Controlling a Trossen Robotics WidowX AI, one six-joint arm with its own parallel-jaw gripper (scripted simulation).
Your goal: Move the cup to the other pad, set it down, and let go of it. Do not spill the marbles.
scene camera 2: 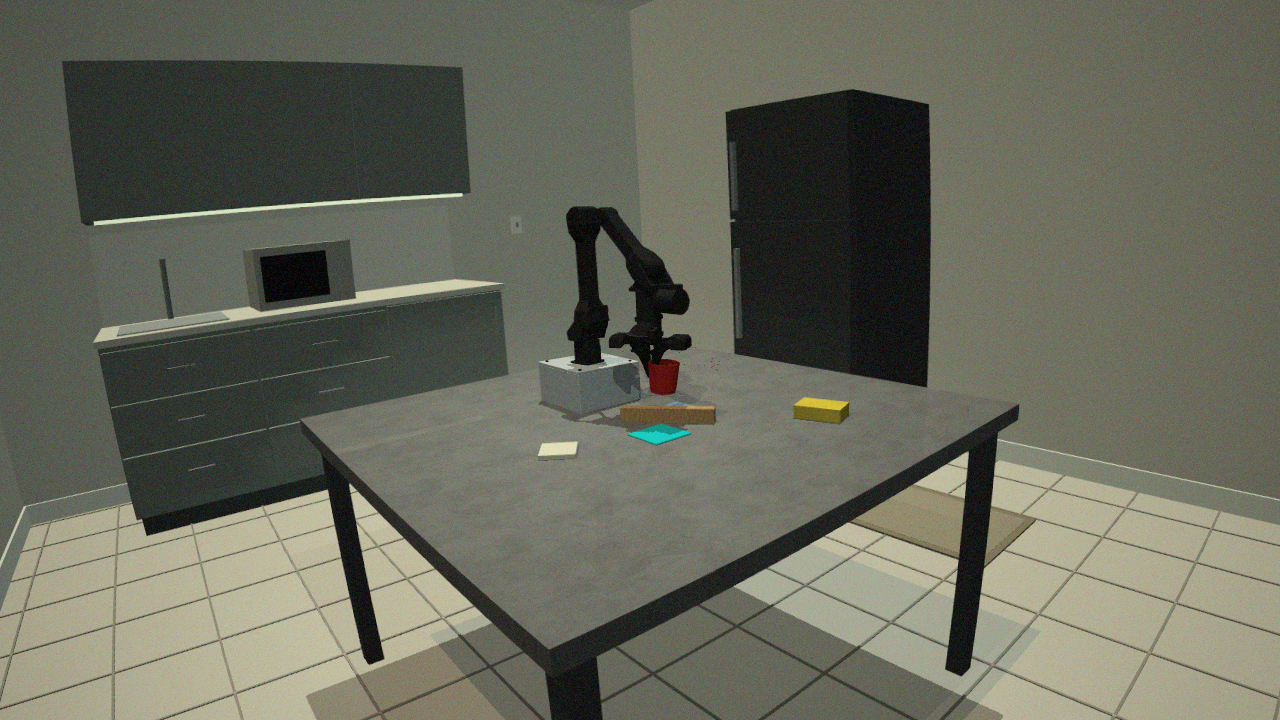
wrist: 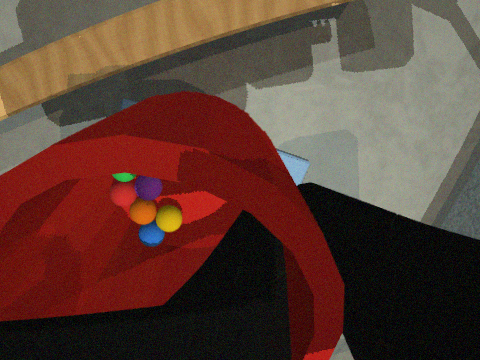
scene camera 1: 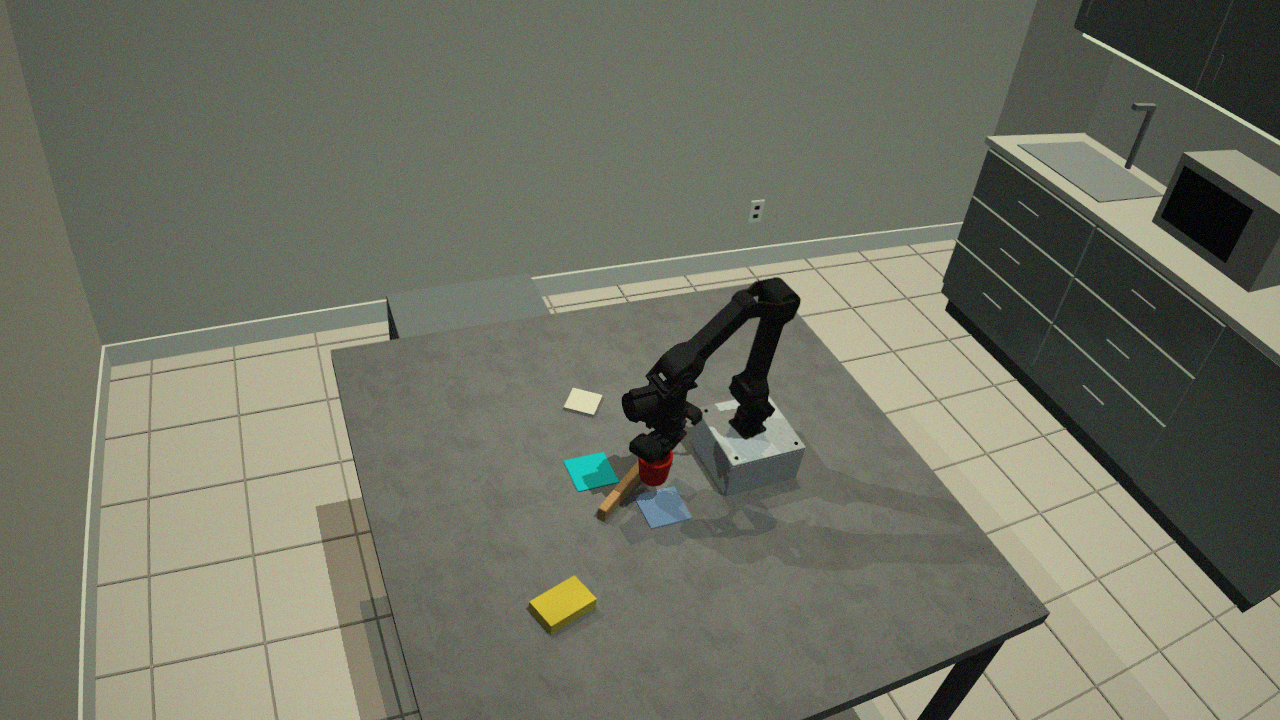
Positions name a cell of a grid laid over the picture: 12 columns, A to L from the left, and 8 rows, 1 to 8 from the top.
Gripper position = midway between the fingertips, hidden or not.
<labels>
gripper: scene camera 2 G5; wrist H5; scene camera 1 G6
red cup: scene camera 2 G5; wrist B6; scene camera 1 G6
yellow block: scene camera 2 H5; scene camera 1 F7; not seen in the wrist view (out of frame)
</labels>
